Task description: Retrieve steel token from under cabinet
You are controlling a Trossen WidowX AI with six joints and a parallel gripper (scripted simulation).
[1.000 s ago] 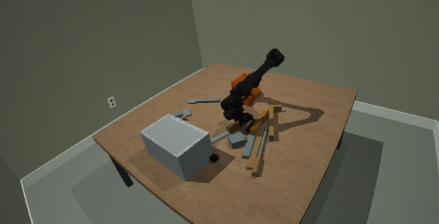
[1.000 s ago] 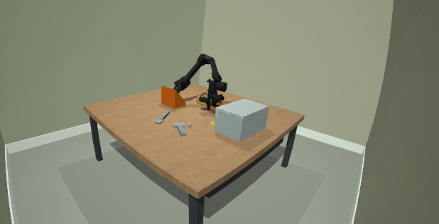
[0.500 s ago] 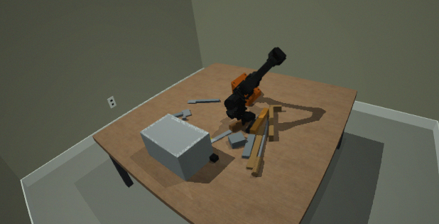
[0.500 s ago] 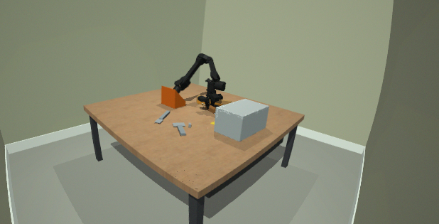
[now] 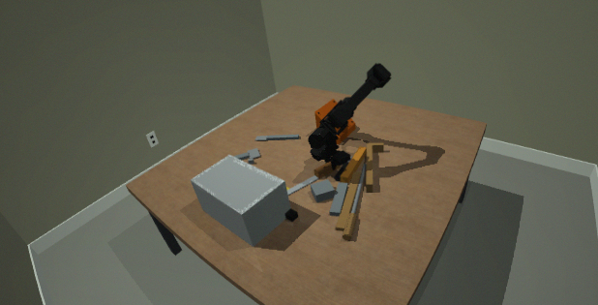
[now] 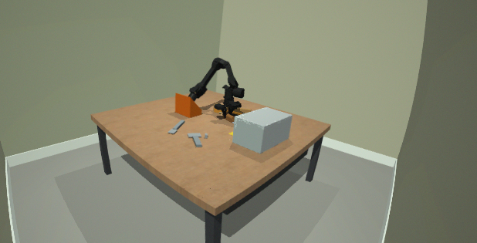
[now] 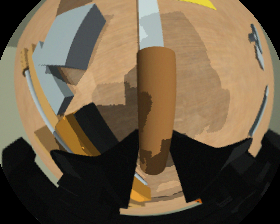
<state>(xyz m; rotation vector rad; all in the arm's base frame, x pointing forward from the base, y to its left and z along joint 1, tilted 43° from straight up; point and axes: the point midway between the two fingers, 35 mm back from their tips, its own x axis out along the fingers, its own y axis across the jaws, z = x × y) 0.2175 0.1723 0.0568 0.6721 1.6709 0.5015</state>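
The orange bar lies 70 mm behind my gripper tip, 70 mm to the left of it and 10 mm above it. Also, from my gripper tip: grey block: 130 mm ahead, 80 mm to the left, 10 mm above; wooden stick: 100 mm ahead, 180 mm to the left; grey t-piece: 160 mm ahead, 390 mm to the right.
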